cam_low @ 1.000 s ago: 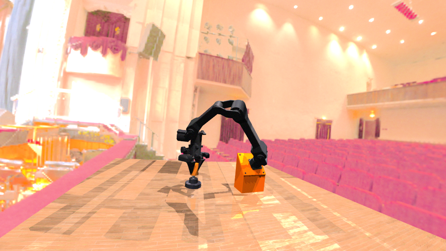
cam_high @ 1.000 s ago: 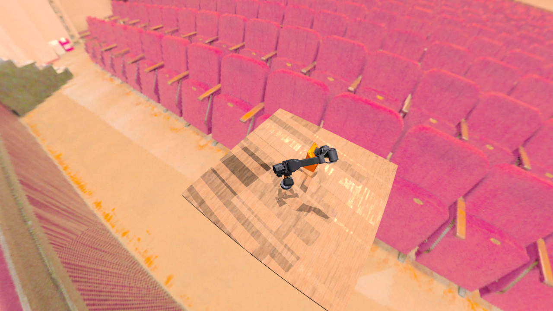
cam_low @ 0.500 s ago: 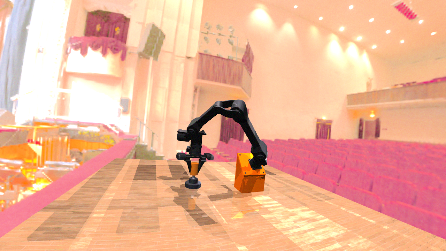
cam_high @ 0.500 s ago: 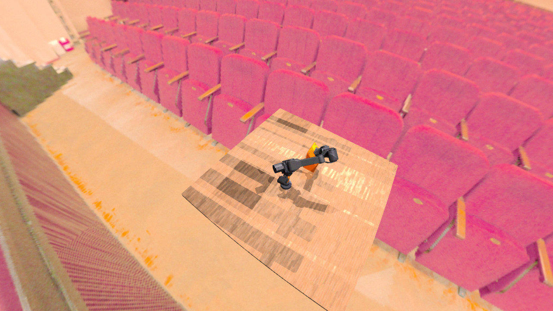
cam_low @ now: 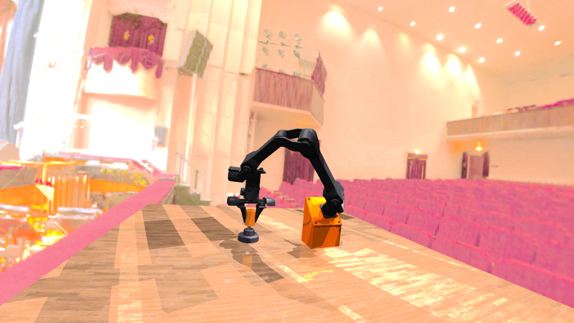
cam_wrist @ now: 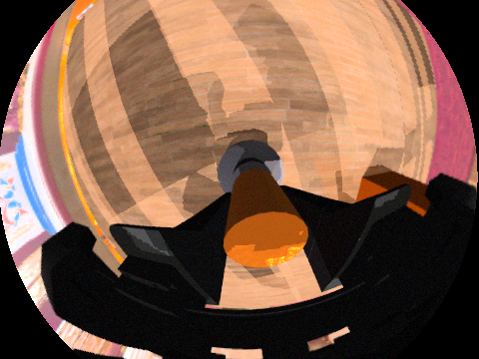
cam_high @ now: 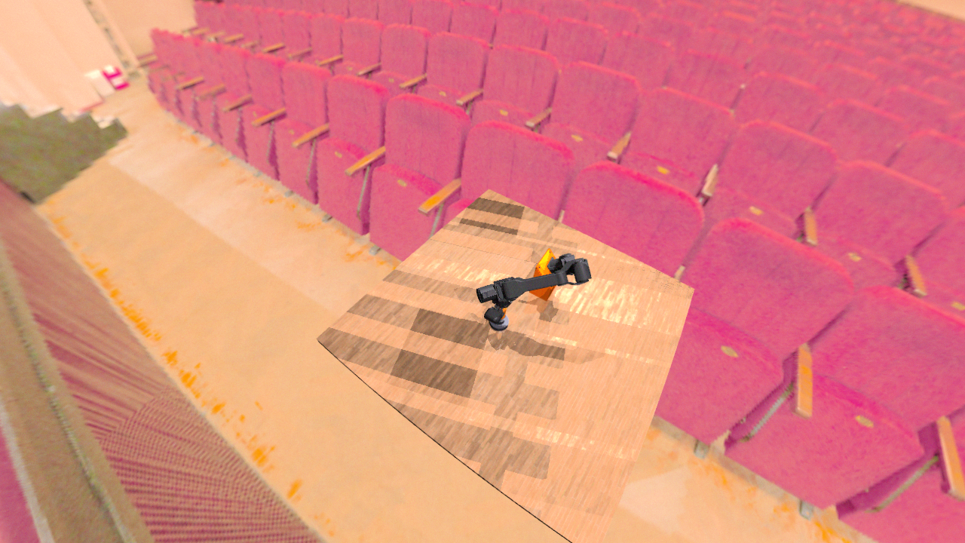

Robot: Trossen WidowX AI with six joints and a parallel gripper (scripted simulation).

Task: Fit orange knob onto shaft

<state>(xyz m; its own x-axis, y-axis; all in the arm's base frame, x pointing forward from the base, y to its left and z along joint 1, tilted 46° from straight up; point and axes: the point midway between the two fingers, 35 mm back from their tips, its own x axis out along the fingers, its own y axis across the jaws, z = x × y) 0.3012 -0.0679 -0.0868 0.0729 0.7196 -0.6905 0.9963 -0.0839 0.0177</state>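
Now: the orange knob 3 cm above my gripper tip. From my gripper tip the other things lie so: round pedestal: 4 cm below.
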